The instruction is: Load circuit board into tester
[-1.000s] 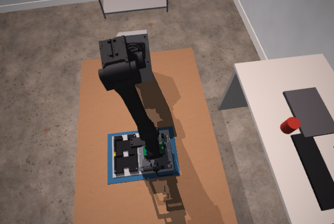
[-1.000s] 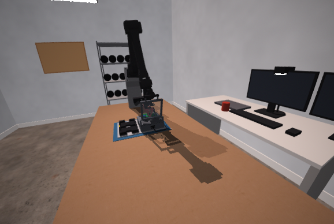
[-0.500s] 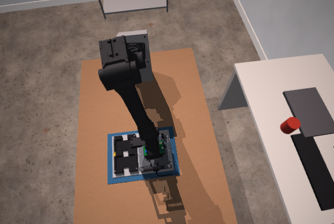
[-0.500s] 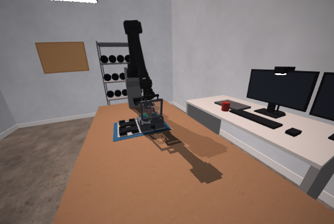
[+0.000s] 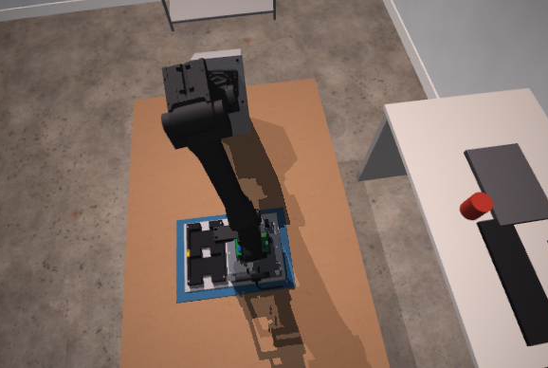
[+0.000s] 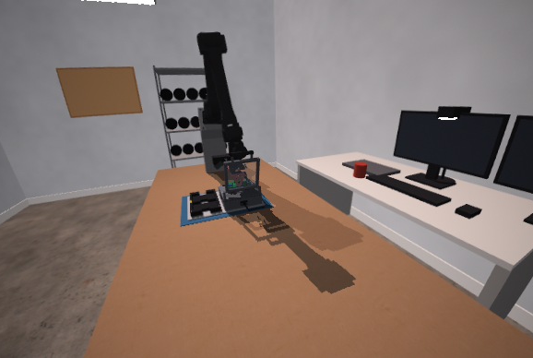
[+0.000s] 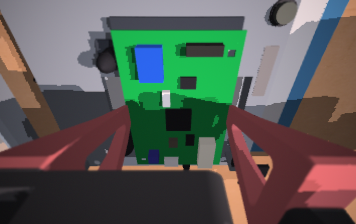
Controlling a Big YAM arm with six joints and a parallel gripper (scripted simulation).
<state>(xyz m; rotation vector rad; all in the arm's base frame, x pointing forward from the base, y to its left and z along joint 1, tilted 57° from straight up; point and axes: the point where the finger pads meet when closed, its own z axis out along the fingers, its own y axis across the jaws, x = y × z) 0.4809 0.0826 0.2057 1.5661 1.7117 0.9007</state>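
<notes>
The green circuit board lies right at my hand. Round my hand: clear lid 12 cm ahead, 9 cm above, 2 cm to the left.
</notes>
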